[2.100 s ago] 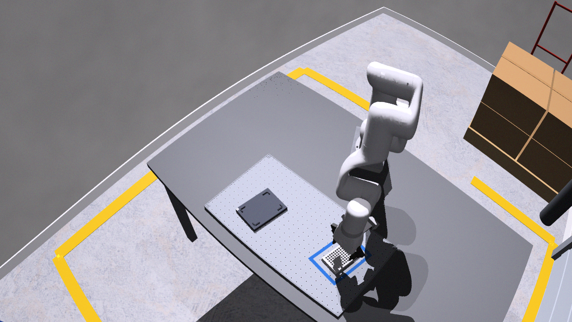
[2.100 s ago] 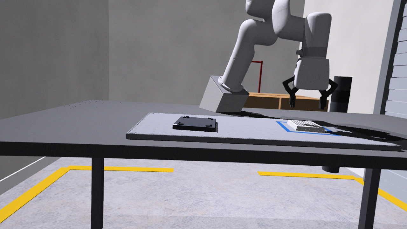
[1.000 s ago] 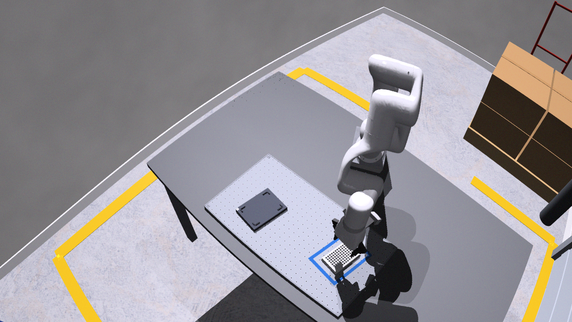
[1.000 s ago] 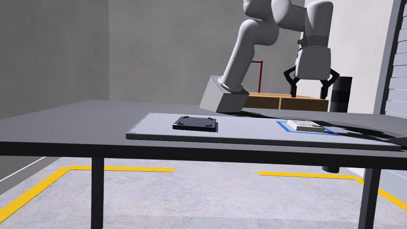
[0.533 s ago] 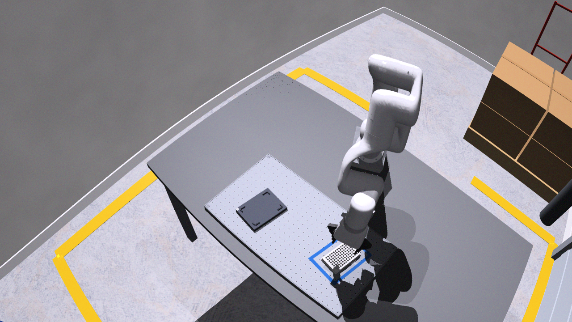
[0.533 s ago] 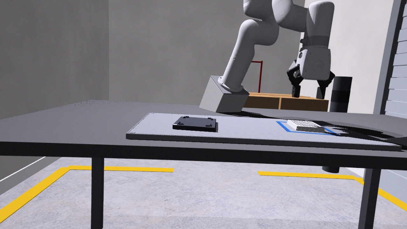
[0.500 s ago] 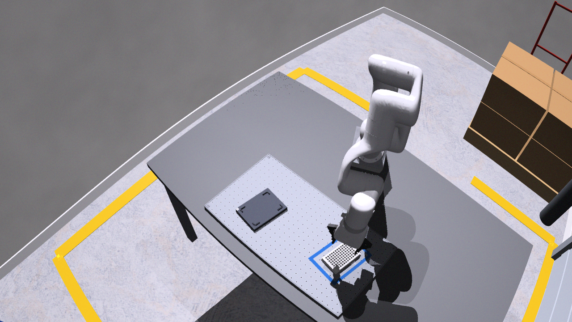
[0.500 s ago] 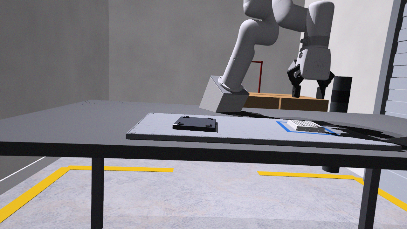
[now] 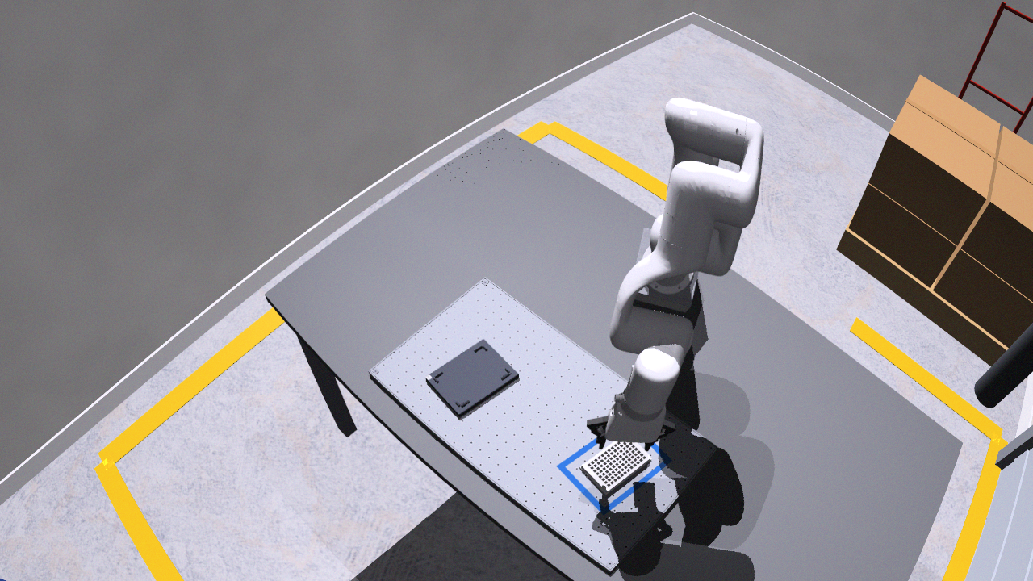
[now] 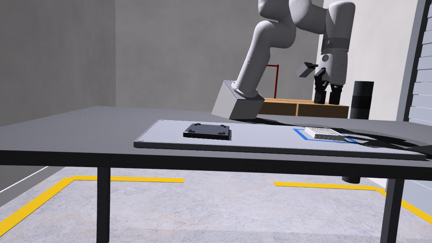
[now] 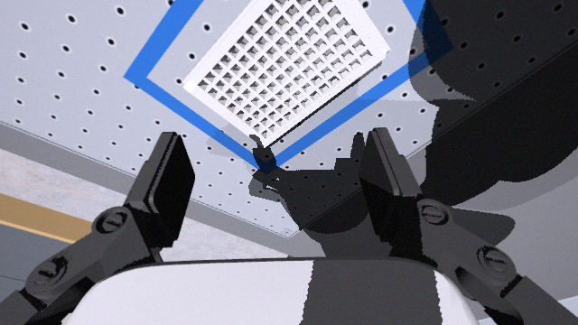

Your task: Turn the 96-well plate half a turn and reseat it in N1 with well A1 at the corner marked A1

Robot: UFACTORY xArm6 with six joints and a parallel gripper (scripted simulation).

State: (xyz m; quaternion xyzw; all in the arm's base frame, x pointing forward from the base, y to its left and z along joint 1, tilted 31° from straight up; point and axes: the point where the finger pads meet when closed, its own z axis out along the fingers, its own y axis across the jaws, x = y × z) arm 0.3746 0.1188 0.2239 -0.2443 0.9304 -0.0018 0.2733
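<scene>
My hand is 100 mm above the white 96-well plate. Also, from my hand: A1 label: 440 mm to the right, 100 mm below, 80 mm ahead; plate nest N1: 370 mm to the right, 100 mm below, 20 mm ahead.
</scene>
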